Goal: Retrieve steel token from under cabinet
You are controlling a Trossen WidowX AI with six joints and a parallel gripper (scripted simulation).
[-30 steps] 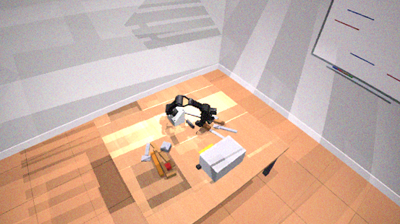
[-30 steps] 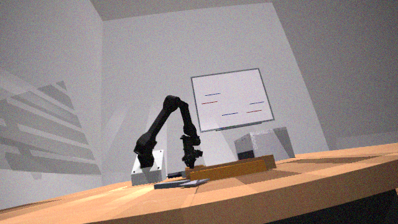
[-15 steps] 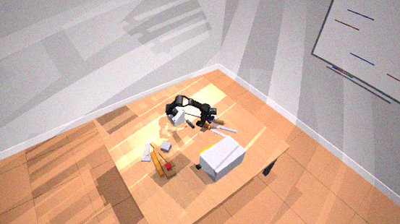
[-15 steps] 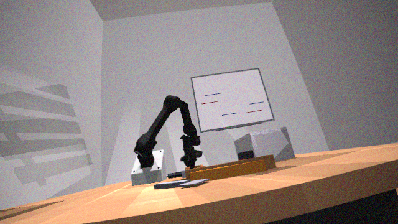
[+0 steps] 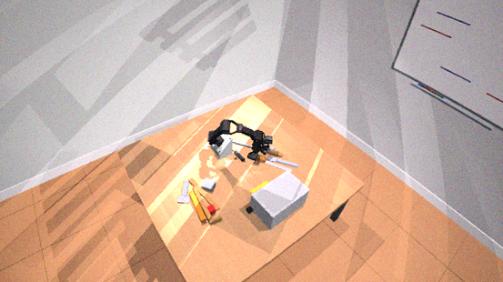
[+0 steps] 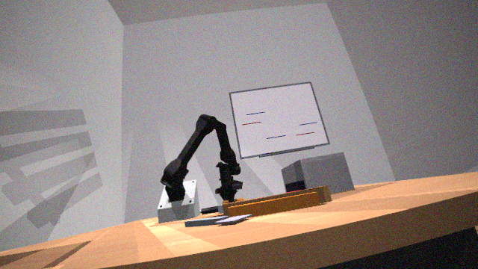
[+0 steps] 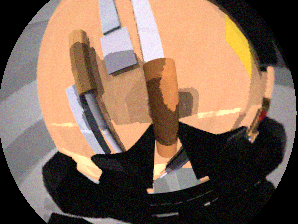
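Now: gripper tip 4 cm short of the grey block, 40 cm to the left of it and 1 cm below it. The rest, counted from my gripper tip: thin wooden stick (8 cm ahead, 46 cm to the right); then red block (21 cm ahead, 48 cm to the right, 1 cm above); then grey bar (7 cm behind, 12 cm to the left).
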